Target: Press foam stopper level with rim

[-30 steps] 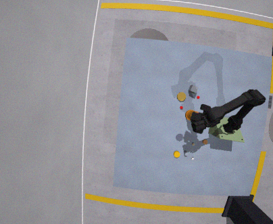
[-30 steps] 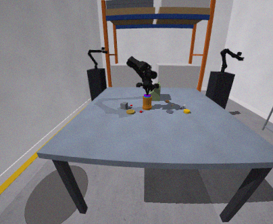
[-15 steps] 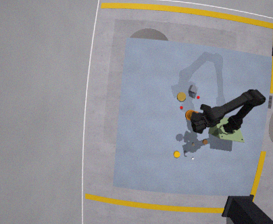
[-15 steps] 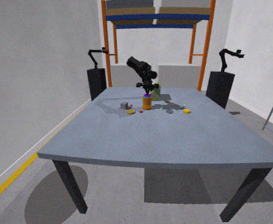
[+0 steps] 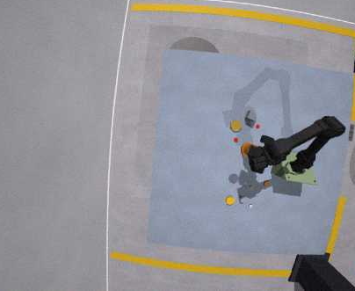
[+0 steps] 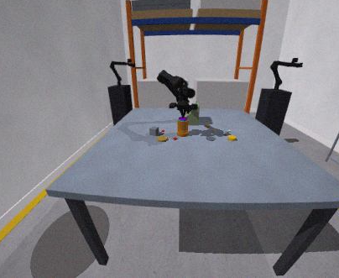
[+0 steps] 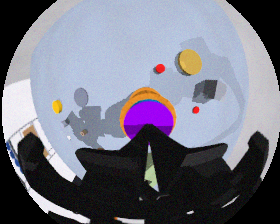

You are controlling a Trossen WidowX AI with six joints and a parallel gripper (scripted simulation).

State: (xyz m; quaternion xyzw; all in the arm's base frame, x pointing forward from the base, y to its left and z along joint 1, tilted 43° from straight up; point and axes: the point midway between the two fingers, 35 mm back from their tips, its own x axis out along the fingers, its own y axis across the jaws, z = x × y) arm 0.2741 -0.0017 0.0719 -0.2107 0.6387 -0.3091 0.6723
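Now: hand 50 mm above the purple foam stopper. Also, from my hand: grey disc: 50 mm ahead, 190 mm to the left, 160 mm below; grey cube: 20 mm ahead, 210 mm to the right, 130 mm below; small piece: 170 mm behind, 200 mm to the left, 150 mm below.
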